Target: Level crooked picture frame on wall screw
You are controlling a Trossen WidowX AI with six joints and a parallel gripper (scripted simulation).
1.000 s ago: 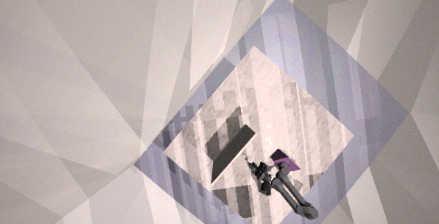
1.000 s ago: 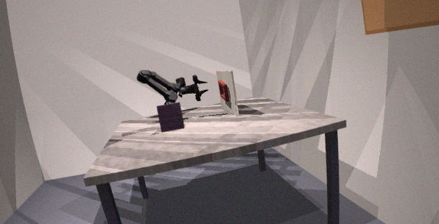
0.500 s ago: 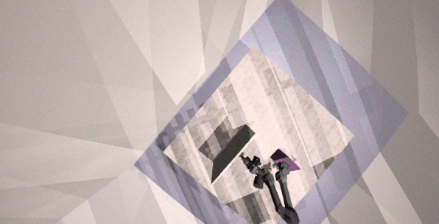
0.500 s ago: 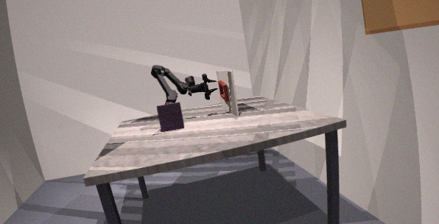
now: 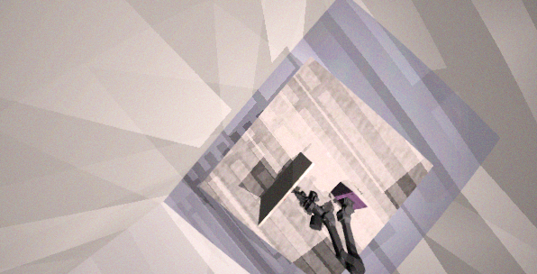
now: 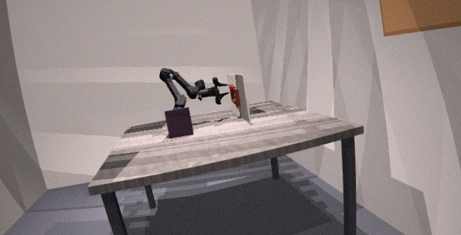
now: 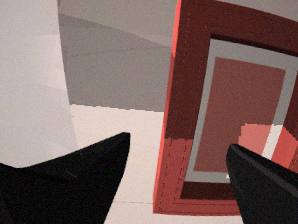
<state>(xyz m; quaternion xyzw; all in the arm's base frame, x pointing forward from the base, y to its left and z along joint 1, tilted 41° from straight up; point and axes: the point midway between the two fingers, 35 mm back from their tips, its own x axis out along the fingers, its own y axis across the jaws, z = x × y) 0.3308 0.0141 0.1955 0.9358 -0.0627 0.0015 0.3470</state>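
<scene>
Now: gripper tip 50 mm short of the red picture frame, 10 mm to the right of it and 50 mm above it. From my gripper tip the other things lie so: wall panel: 60 mm ahead, 20 mm to the left, 60 mm below.
</scene>
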